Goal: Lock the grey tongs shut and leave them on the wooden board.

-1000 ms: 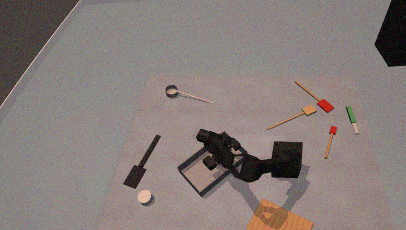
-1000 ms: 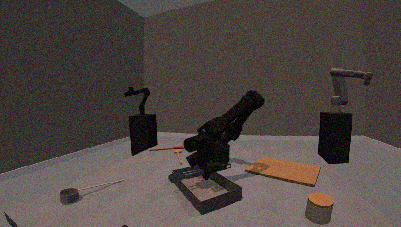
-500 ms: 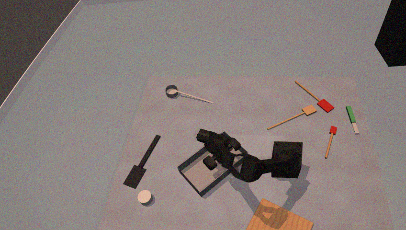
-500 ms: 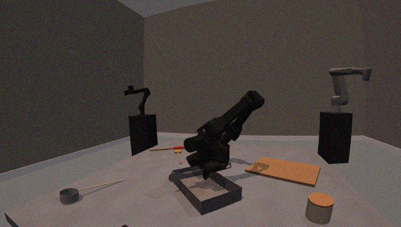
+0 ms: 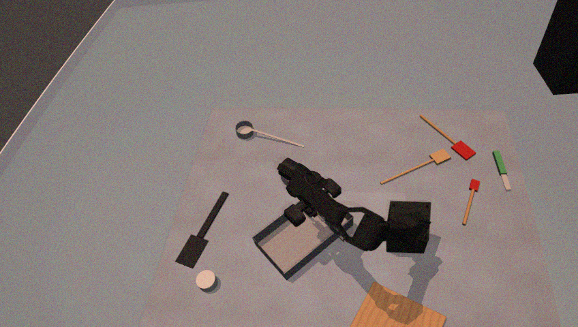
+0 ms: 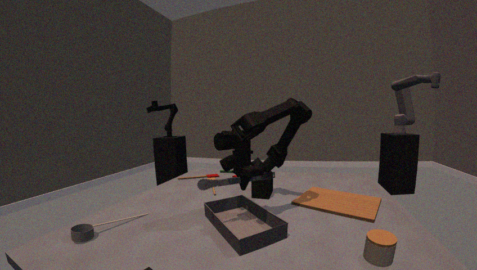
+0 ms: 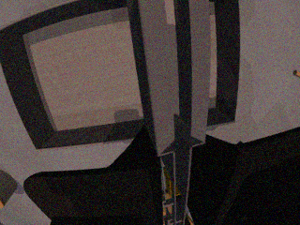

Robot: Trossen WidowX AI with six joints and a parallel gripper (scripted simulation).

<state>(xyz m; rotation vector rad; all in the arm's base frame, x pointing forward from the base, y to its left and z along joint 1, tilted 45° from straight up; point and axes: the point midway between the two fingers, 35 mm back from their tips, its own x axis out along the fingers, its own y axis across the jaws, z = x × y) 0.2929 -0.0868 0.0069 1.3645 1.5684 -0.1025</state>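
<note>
The wooden board lies 18 cm behind my gripper tip, 40 cm to the left of it and 12 cm below it. From my gripper tip the other things lie so: white disc (37 cm ahead, 16 cm to the left, 11 cm below); then black spatula (41 cm ahead, 4 cm to the right, 13 cm below); then dark roasting tin (4 cm ahead, 10 cm below).
</note>
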